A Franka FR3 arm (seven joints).
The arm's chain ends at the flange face. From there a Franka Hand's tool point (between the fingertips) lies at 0.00 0.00 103.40 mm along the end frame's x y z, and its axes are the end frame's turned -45 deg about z.
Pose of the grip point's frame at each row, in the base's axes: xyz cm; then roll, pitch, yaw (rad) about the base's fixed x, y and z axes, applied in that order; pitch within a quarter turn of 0, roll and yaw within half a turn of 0:
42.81 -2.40 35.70 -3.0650 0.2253 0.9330
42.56 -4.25 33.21 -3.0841 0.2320 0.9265
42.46 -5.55 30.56 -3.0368 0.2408 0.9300
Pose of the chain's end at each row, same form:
44.82 -1.02 45.75 3.0337 0.2123 0.1274
44.46 -2.71 43.26 3.0156 0.2035 0.1215
44.79 -4.23 40.55 3.0417 0.2428 0.1197

